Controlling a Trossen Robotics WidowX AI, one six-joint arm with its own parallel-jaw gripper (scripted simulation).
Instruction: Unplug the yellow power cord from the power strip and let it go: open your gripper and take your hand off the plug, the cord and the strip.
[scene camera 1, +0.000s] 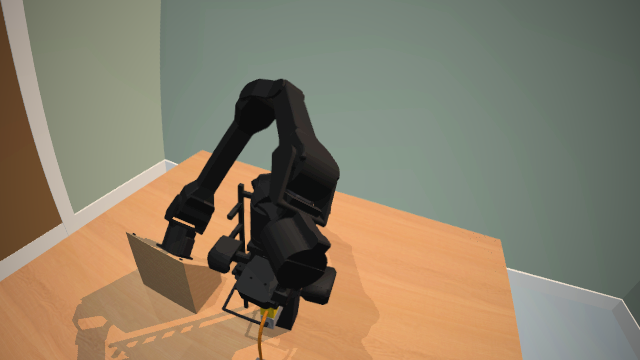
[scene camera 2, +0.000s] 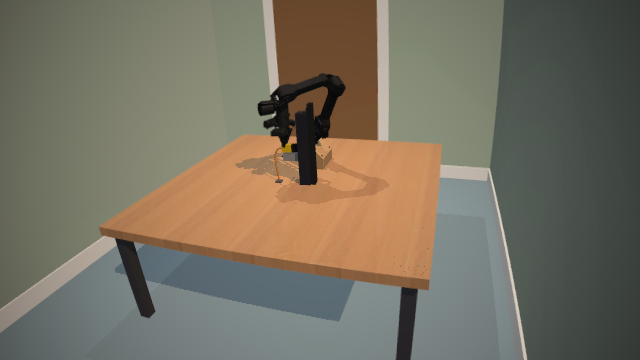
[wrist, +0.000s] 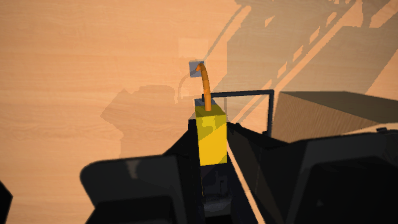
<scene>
In view: my gripper (scene camera 1: 269, 302).
My gripper shows as well in the wrist view (wrist: 210, 128).
</scene>
